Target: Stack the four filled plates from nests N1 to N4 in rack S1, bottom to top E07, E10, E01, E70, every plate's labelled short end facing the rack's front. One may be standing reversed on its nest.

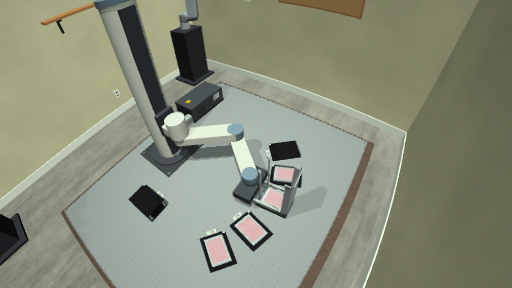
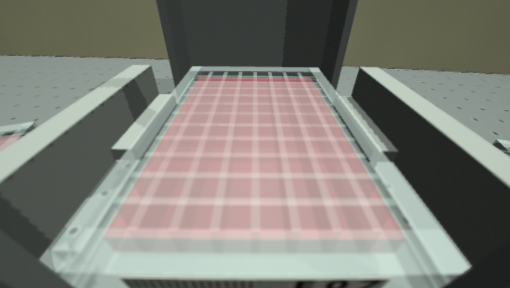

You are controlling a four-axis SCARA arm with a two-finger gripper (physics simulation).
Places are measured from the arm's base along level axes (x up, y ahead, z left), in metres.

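Where they show: gripper, fingertip midpoint: (image 2: 255,85); arm's base at its link origin: (image 1: 171,150).
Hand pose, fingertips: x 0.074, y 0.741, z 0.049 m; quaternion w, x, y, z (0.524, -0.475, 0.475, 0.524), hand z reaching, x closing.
Observation:
Each offset is from my fingertips to the top centre of the thing. "pt": to the spot under its first point. Level surfaces: height alone.
My gripper (image 1: 274,196) (image 2: 255,85) is shut on a clear-walled plate with pink wells {dx -0.002, dy -0.025, dz -0.002 m} (image 1: 272,200) (image 2: 255,165), one finger along each long side. The partly cut-off label on its near short end reads E07. The plate is level, low inside the rack {dx +0.231, dy -0.031, dz -0.004 m} (image 1: 289,201) (image 2: 255,30), whose dark upright stands behind its far end. Whether it touches the rack floor is hidden. A pink filled plate {dx -0.035, dy -0.067, dz +0.167 m} (image 1: 285,174) sits on a black nest just behind the rack. Two more filled plates {dx -0.035, dy -0.050, dz -0.180 m} (image 1: 251,230) {dx -0.035, dy -0.112, dz -0.345 m} (image 1: 218,250) sit on black nests in front. Their labels are too small to read.
A black nest without a plate {dx -0.039, dy -0.160, dz +0.314 m} (image 1: 285,150) lies beyond the rack. A black fixture {dx +0.009, dy -0.548, dz -0.381 m} (image 1: 148,201) stands at the left of the grey mat {dx -0.061 m} (image 1: 185,200). A dark box {pt dx +0.054, dy -0.786, dz +0.298 m} (image 1: 200,101) lies behind the arm column (image 1: 135,75). A black pedestal (image 1: 190,54) stands near the back wall.

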